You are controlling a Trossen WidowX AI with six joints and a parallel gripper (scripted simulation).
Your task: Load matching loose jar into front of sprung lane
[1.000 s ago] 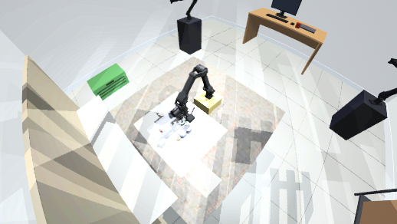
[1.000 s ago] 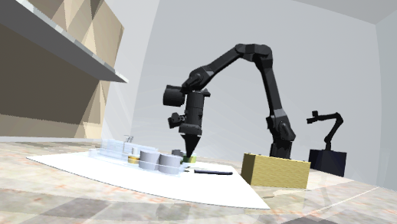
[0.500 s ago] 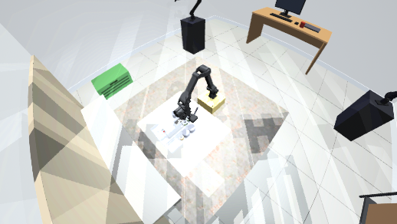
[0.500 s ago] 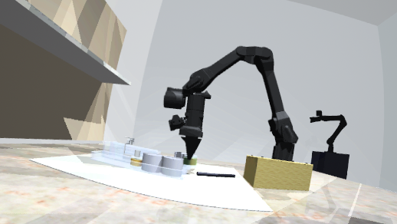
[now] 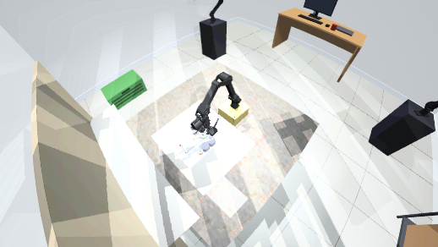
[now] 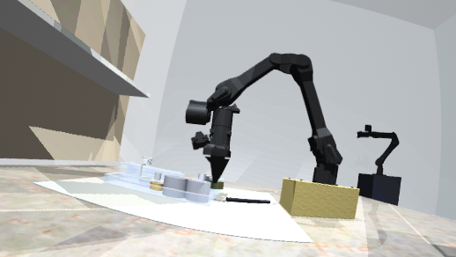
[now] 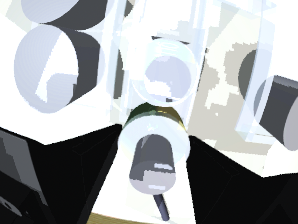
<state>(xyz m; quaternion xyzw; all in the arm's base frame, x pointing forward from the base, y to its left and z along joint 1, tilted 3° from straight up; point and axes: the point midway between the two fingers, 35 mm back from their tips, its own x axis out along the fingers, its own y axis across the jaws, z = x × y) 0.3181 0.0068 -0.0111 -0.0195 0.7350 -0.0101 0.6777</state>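
The black rod is 100 mm behind my gripper tip, 40 mm below it and 20 mm to the right of it. Round my gripper tip: clear lane fixture (170 mm ahead, 30 mm below, 20 mm to the right).
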